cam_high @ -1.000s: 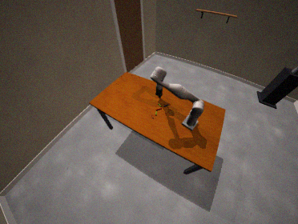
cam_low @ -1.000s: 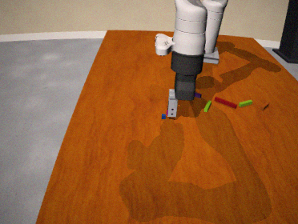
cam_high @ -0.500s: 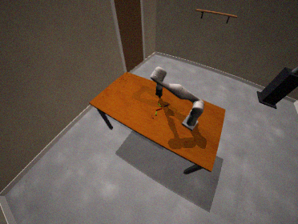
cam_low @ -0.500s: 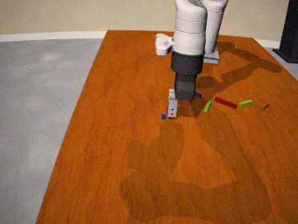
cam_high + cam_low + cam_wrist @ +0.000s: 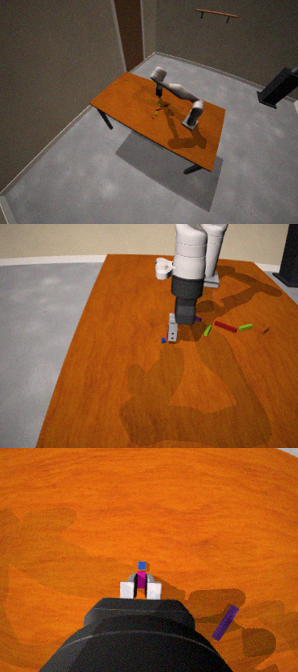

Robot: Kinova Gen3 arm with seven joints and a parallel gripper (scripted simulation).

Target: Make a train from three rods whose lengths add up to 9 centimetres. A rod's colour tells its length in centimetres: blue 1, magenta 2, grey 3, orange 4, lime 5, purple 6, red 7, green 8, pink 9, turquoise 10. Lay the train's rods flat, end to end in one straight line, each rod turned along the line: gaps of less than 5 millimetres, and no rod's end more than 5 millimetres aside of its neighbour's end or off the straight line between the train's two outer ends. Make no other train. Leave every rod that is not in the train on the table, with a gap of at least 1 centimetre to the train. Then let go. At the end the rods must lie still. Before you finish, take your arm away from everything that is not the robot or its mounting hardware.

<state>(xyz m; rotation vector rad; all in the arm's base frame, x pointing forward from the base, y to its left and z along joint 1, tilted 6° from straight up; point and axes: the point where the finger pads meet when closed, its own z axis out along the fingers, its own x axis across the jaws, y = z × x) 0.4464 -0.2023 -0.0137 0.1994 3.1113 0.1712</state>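
Now: the blue rod 30 mm below my hand and 20 mm to the right of it. Also, from my hand: red rod: 170 mm to the left, 70 mm behind, 30 mm below; then magenta rod: 10 mm below; then purple rod: 120 mm behind, 80 mm to the left, 30 mm below.
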